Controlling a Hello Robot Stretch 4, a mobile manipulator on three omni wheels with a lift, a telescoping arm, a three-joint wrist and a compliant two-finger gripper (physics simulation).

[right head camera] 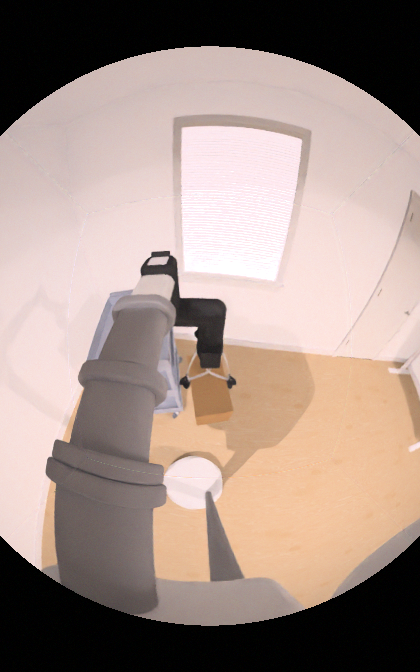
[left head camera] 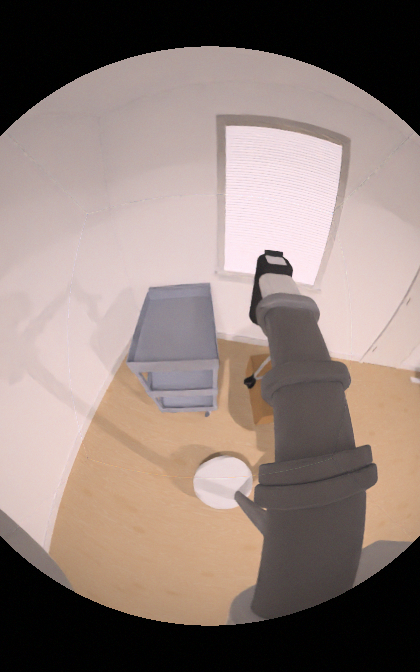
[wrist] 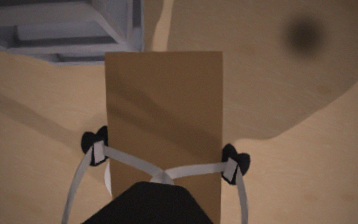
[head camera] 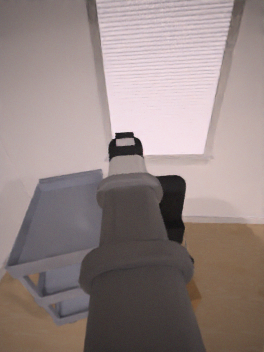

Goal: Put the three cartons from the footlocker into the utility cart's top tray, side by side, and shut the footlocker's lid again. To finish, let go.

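Frame: origin at the robot's base, x right, y ahead, z up, level; metres.
Seen in the pictures: gripper, fingertip midpoint: [wrist: 166,148].
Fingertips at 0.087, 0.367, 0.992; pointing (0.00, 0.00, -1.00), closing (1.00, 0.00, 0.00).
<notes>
A point is followed by its place in that frame, as x, y, z.
The orange-brown carton [head camera: 194,294] @[0.142, 0.275, 1.027] [left head camera: 261,402] [right head camera: 212,400] [wrist: 165,100] @[0.079, 0.422, 1.033] is held up between the two fingers of my gripper [right head camera: 208,382] [wrist: 166,148] @[0.087, 0.367, 0.992], with one pad on each side. The arm hides part of the carton in the head and left head views. The blue-grey utility cart [head camera: 55,263] @[-0.354, 0.534, 0.787] [left head camera: 172,365] [right head camera: 101,320] [wrist: 80,48] @[-0.259, 0.549, 0.483] stands to the left of the carton. No carton shows in the visible part of its top tray. The carton is beside the cart, not over the tray. The footlocker and the other two cartons do not show in these views.
A white round disc [left head camera: 223,482] [right head camera: 194,482] is low in front of the cart. A wall with a blind-covered window [head camera: 165,75] @[0.312, 1.408, 1.422] [left head camera: 282,200] [right head camera: 240,200] stands behind. A door [right head camera: 385,290] and part of a white frame [right head camera: 414,370] show at the right.
</notes>
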